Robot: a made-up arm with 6 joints.
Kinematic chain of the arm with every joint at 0, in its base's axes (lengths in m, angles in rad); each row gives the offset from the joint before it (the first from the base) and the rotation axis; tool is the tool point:
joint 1: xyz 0 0 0.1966 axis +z
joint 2: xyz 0 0 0 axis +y
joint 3: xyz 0 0 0.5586 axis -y
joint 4: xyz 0 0 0 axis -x
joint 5: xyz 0.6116 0 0 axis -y
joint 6: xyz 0 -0.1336 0 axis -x
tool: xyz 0 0 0
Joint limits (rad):
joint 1: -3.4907..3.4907
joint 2: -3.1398..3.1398
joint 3: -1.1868..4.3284
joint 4: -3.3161..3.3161
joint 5: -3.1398..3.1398
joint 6: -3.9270..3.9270
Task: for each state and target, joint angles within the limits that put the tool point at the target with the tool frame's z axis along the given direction. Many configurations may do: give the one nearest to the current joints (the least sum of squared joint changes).
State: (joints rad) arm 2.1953 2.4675 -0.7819 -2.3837 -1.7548 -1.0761
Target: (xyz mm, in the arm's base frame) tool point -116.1 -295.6 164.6 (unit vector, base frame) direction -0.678 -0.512 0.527
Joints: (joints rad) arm 1.6004 3.0996 -0.9948 -2.7765 -2.0110 -0.6602
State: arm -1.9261 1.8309 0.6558 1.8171 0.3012 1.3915
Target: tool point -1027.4 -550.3 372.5 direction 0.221 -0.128 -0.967
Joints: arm -2.6627 1.3158 1.1580 1.6832 -0.0510 1.2408
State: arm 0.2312 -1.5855 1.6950 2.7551 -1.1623 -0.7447
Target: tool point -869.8 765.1 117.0 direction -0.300 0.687 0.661
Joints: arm -0.6059 -1.8173 1.2268 3.1200 -0.8582 -0.3910
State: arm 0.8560 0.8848 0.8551 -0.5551 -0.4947 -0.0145
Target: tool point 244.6 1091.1 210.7 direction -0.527 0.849 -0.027
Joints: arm 1.4670 1.2202 0.8769 0.2253 -1.1128 0.5742
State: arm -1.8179 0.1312 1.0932 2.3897 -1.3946 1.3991
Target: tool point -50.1 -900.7 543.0 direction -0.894 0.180 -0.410
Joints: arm -1.7638 0.5533 0.2590 2.7518 -1.4158 1.4552
